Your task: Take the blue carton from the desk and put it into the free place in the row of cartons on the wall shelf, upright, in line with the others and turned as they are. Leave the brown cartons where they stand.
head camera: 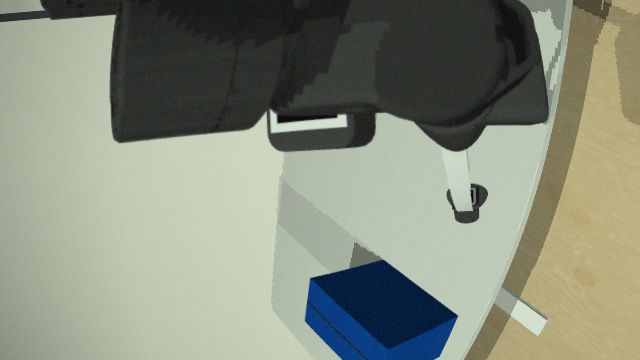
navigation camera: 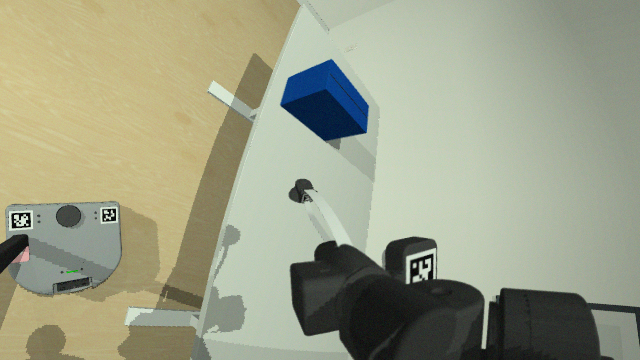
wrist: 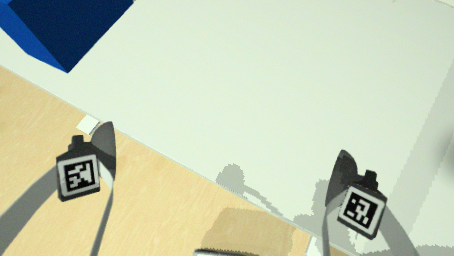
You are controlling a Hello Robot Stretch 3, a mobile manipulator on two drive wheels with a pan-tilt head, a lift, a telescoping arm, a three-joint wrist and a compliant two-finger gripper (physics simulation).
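Seen in the pictures: gripper, fingertip midpoint: [navigation camera: 301,243]; robot's base at its link origin: [navigation camera: 69,215].
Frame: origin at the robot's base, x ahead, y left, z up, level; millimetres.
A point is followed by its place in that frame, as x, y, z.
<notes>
The blue carton [head camera: 382,305] {295, -621, 829} [navigation camera: 325,100] {318, -556, 868} [wrist: 70,30] stands on the white desk [head camera: 415,200] {117, -649, 720} [navigation camera: 280,160] {156, -515, 720} [wrist: 225,75]. It is at the lower edge of the head view and at the upper left of the wrist view, partly cut off in both. My gripper [head camera: 467,204] [navigation camera: 301,192] [wrist: 224,156] {-25, -287, 994} is open, with its two fingers wide apart and no object between them. It is above the desk, to one side of the carton and apart from it. In the head view the wrist hides part of the desk. The wall shelf and the brown cartons do not show.
The pale wall [head camera: 150,225] {189, -1259, 1130} [navigation camera: 500,150] {200, -1263, 1349} rises along the desk's far side. Desk feet [head camera: 530,315] [navigation camera: 227,100] stick out over the wooden floor [head camera: 595,225] {293, -466, 0} [navigation camera: 125,125] {393, -210, -1} [wrist: 150,210]. My grey base [navigation camera: 95,250] {-128, -78, 160} stands on the floor beside the desk.
</notes>
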